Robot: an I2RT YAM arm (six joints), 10 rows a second.
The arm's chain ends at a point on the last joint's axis. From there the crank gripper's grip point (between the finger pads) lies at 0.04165 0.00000 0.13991 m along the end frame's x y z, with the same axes.
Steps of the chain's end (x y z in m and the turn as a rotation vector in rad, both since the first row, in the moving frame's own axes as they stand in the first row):
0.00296, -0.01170, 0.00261, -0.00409, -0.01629, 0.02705
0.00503, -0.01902, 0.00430, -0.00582, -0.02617, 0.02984
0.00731, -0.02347, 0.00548, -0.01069, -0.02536, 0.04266
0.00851, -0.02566, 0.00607, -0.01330, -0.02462, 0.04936
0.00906, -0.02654, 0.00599, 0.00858, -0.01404, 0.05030
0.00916, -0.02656, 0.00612, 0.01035, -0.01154, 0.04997
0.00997, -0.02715, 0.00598, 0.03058, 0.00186, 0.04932
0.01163, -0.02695, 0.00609, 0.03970, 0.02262, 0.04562
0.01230, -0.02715, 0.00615, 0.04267, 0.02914, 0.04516
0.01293, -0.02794, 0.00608, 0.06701, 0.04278, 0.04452
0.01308, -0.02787, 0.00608, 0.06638, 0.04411, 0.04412
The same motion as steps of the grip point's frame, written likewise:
0.00065, -0.01003, 0.00327, -0.00409, -0.01629, 0.02705
0.00132, -0.01701, 0.00534, -0.00582, -0.02617, 0.02984
0.00368, -0.02027, 0.00647, -0.01069, -0.02536, 0.04266
0.00496, -0.02182, 0.00703, -0.01330, -0.02462, 0.04936
0.00707, -0.02570, 0.00656, 0.00858, -0.01404, 0.05030
0.00753, -0.02597, 0.00659, 0.01035, -0.01154, 0.04997
0.01028, -0.02937, 0.00587, 0.03058, 0.00186, 0.04932
0.01487, -0.03051, 0.00504, 0.03970, 0.02262, 0.04562
0.01645, -0.03112, 0.00479, 0.04267, 0.02914, 0.04516
0.01904, -0.03526, 0.00392, 0.06701, 0.04278, 0.04452
0.01937, -0.03511, 0.00386, 0.06638, 0.04411, 0.04412

